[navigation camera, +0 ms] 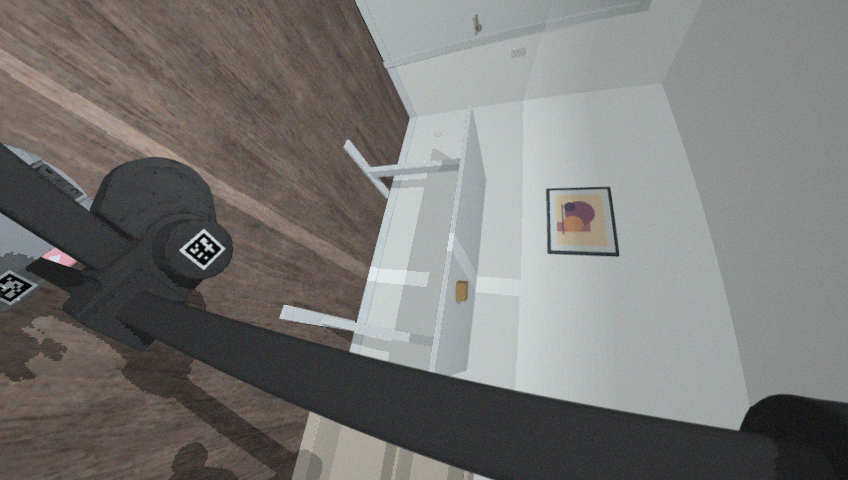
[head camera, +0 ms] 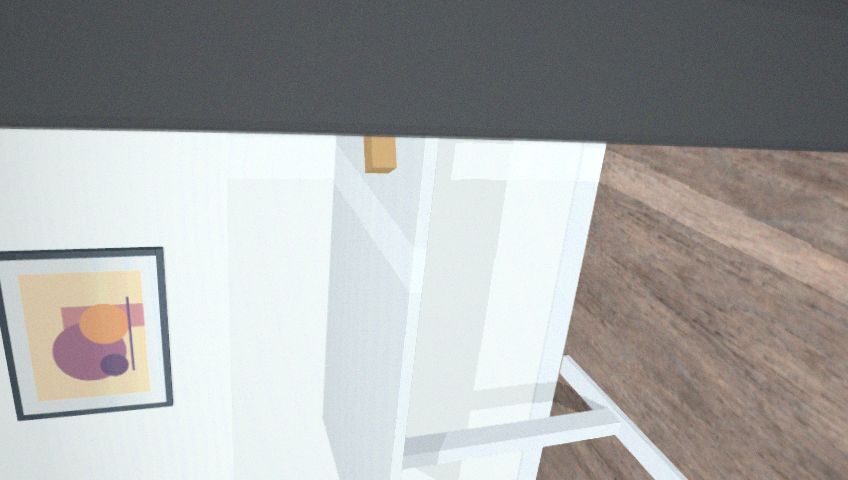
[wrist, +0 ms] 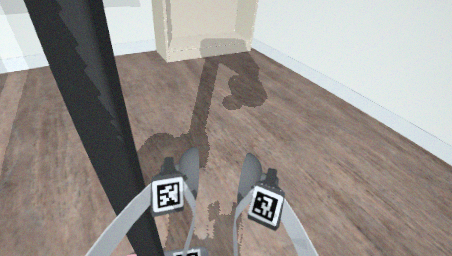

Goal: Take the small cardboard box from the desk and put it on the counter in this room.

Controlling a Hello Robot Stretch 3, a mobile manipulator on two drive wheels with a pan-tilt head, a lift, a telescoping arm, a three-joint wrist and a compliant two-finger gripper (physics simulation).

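Places are measured from the robot's base along level axes (x ahead, y right, z down), in centimetres.
Where they show: gripper, between the fingertips: [wrist: 220, 167].
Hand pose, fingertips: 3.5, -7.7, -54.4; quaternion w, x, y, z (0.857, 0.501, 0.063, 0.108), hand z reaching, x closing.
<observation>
After its pixels a point has its place, as x, y, z.
A small tan cardboard box [head camera: 380, 155] @(-70.9, -99.0, -98.3) [navigation camera: 461, 290] @(-70.1, -99.8, -98.0) stands on the white desk [head camera: 363, 356] @(-126.8, -91.4, -95.0) [navigation camera: 473, 208] @(-132.1, -97.6, -95.0). In the head camera view, a dark band cuts off part of the box at the top. My gripper [wrist: 220, 167] @(3.5, -7.7, -54.5) is open in the wrist view, its two fingertips apart with floor showing between them. It is over the wooden floor, away from the box, which does not show in the wrist view. A counter cannot be made out in these views.
A beige cabinet or shelf unit [wrist: 161, 35] @(-11.9, -167.6, -18.0) [navigation camera: 351, 446] @(7.7, -194.2, -21.9) stands by the wall. The desk's white legs [navigation camera: 321, 318] [head camera: 511, 429] @(-167.3, -86.8, -41.7) reach out over the wooden floor. A framed picture [head camera: 89, 339] @(-160.2, -129.8, -165.7) [navigation camera: 583, 221] @(-157.5, -130.8, -168.1) hangs on the wall. A door shows at the top of the navigation view.
</observation>
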